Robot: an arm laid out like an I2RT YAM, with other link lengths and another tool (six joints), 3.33 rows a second.
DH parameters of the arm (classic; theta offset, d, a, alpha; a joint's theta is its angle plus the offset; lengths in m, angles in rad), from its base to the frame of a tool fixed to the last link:
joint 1: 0 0.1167 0.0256 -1.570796
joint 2: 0 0 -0.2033 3.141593
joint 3: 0.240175 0 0.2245 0
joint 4: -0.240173 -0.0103 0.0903 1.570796
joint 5: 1.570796 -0.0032 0 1.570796
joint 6: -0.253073 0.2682 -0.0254 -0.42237
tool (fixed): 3.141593 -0.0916 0 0
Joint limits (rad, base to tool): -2.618..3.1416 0..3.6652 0..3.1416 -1.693..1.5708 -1.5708..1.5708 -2.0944..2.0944
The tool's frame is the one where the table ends.
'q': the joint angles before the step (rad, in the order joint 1, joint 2, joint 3, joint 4, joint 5, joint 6). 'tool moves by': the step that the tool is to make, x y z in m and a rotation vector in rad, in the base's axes. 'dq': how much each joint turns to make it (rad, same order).
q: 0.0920, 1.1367, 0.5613, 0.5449, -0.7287, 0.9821
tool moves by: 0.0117, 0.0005, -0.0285, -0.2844, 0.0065, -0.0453
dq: 0.0000, -0.0016, 0.1505, -0.4083, 0.0905, -0.3512
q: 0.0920, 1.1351, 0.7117, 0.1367, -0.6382, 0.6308
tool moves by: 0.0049, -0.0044, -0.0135, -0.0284, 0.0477, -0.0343
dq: 0.0017, 0.0106, 0.0151, -0.0628, 0.0416, -0.0141
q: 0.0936, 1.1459, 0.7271, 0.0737, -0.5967, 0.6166
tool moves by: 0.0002, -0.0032, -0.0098, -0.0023, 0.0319, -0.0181
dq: -0.0017, -0.0030, -0.0135, -0.0172, 0.0151, 0.0077
